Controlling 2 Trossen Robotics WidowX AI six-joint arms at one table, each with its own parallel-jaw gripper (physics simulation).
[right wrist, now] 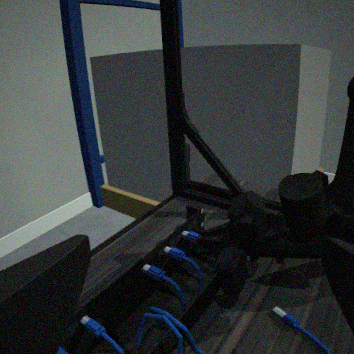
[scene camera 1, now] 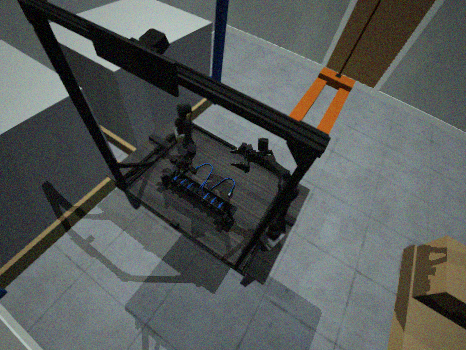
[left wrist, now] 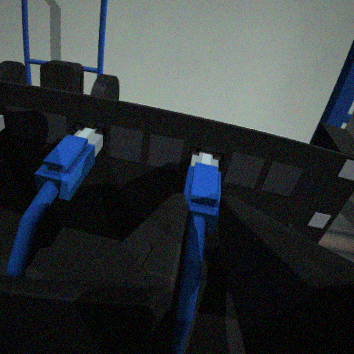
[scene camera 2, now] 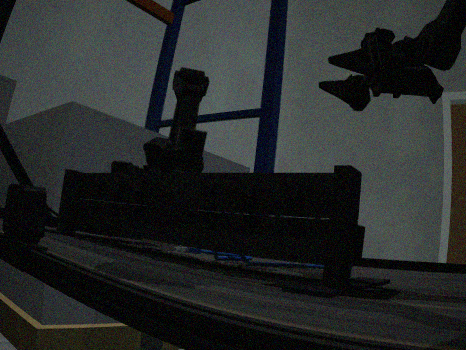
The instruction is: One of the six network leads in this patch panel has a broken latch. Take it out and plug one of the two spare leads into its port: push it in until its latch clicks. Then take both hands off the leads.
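Places are measured from the left arm's base along level axes (x ahead, y left, z up), in metres.
Pixels of known places: left gripper, fingertip midpoint: (right wrist: 198, 236) (scene camera 1: 176, 176) (left wrist: 200, 206); right gripper, fingertip midpoint: (right wrist: 209, 250) (scene camera 1: 230, 157) (scene camera 2: 323, 73); left arm's base at its link origin: (scene camera 1: 181, 131); right arm's base at its link origin: (scene camera 1: 273, 234).
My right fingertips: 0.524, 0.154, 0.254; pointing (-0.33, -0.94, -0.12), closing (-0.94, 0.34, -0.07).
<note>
Ahead of a thing's pixels: the offset from my right fingertips to its middle, as dx, dy, dz. "*": to the spot under its first point.
The black patch panel @[+0.027, -0.208, -0.269] (scene camera 1: 226, 218) (scene camera 2: 231, 201) (left wrist: 165, 121) stands on the dark wooden table with several blue leads plugged in. My left gripper (left wrist: 200, 206) (scene camera 1: 177, 171) is at the panel's left end in scene camera 1. It is shut on the blue plug of one lead @[-0.106, -0.313, -0.230] (left wrist: 203, 184), which still sits in its port. A second plugged lead @[-0.063, -0.282, -0.230] (left wrist: 64, 163) is to its left in the left wrist view. My right gripper (scene camera 1: 240, 157) (scene camera 2: 347, 78) is open and empty, high above the table behind the panel. A spare lead (right wrist: 286, 319) (scene camera 1: 229, 192) lies loose on the table.
A black frame (scene camera 1: 252, 111) spans over the table, with posts at the corners. Blue lead loops @[* -0.219, -0.073, -0.319] (scene camera 1: 206, 167) arch behind the panel. More blue cable @[* -0.096, -0.091, -0.318] (scene camera 2: 231, 257) lies on the table by the panel's foot. The left arm (right wrist: 253, 218) fills the right of the right wrist view.
</note>
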